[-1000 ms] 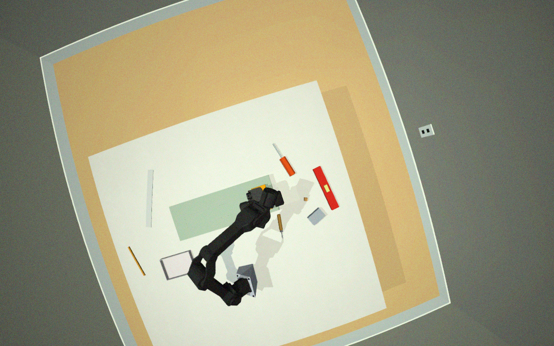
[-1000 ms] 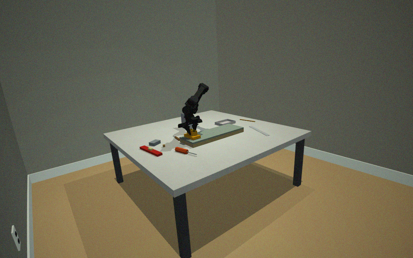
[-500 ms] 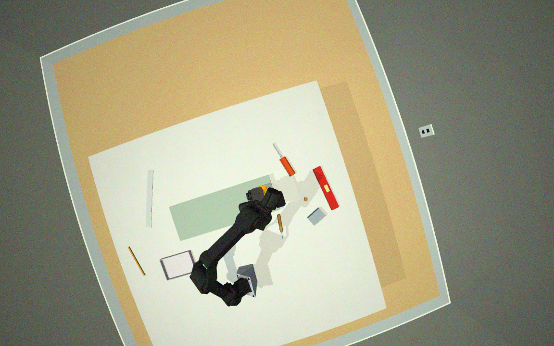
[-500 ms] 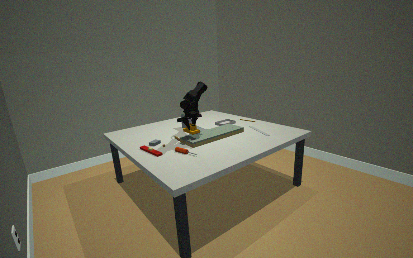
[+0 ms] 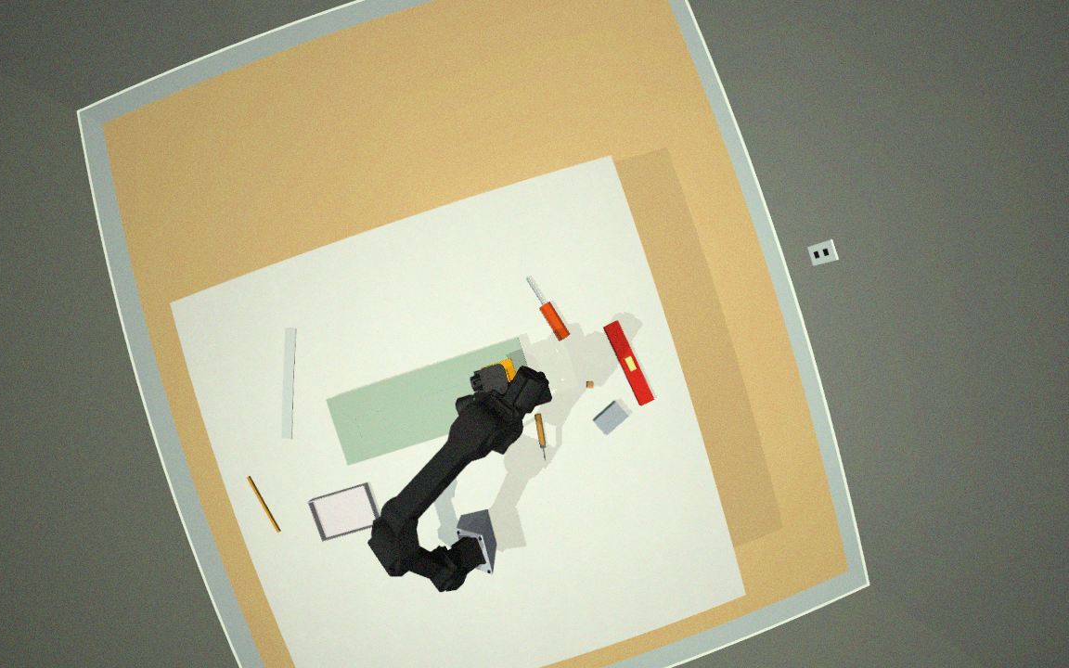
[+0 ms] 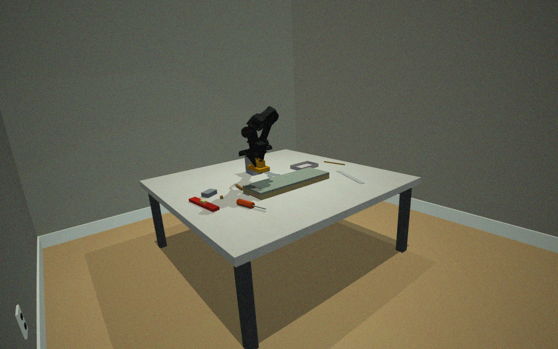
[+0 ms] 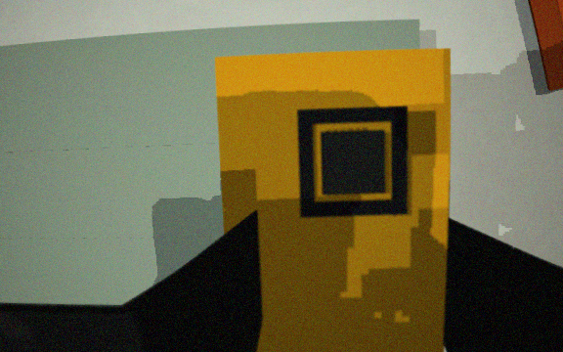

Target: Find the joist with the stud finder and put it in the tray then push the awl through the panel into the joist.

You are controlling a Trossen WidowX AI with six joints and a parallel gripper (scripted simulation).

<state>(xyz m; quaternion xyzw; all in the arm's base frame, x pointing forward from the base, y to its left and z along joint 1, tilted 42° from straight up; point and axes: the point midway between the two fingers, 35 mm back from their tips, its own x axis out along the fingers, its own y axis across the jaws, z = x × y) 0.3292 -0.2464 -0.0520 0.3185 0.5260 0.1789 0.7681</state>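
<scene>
Right now the grey tray is 180 mm behind my gripper tip, 540 mm to the left of it and 140 mm below it. The rest, counted from my gripper tip: yellow stud finder 10 mm ahead, 20 mm above; then awl 190 mm behind, 30 mm to the right, 150 mm below; then orange-handled screwdriver 160 mm ahead, 160 mm to the right, 140 mm below.
</scene>
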